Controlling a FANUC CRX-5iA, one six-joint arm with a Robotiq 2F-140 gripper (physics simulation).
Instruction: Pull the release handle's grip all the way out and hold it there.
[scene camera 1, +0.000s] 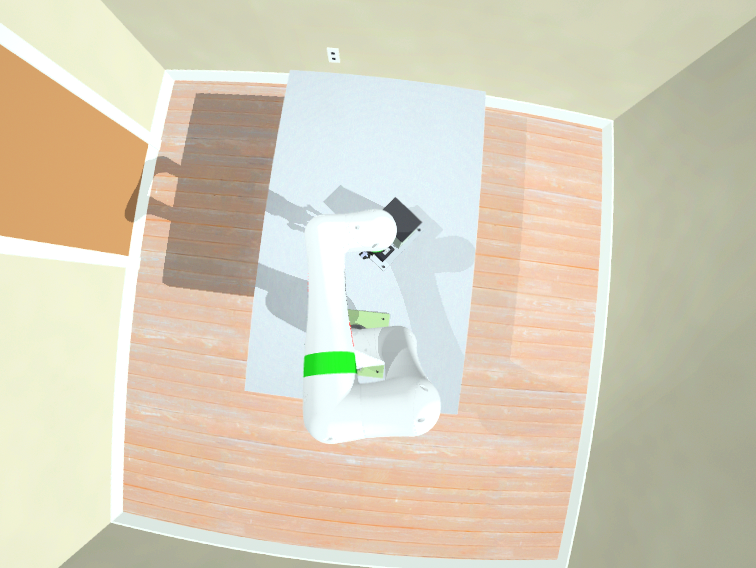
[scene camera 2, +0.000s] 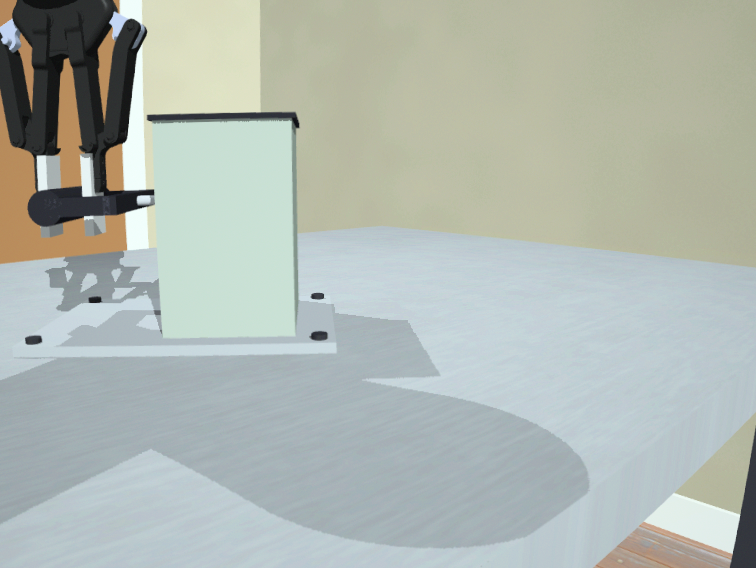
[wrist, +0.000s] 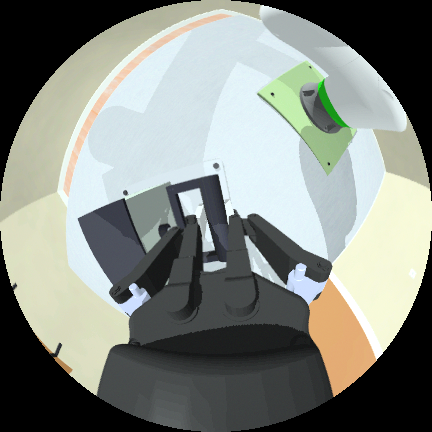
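Note:
The release handle's dark grip is a rectangular loop with a rounded outer bar, level beside a pale green housing with a dark top. A short white piece shows between grip and housing. My gripper points down and is shut on the grip's outer bar, one finger inside the loop and one outside. The fingertips reach below the bar. In scene camera 1 the arm hides most of the gripper and grip.
The housing stands on a bolted white base plate on the pale table. The arm's green mounting plate lies nearer the arm's base. A wall rises behind the table's far edge.

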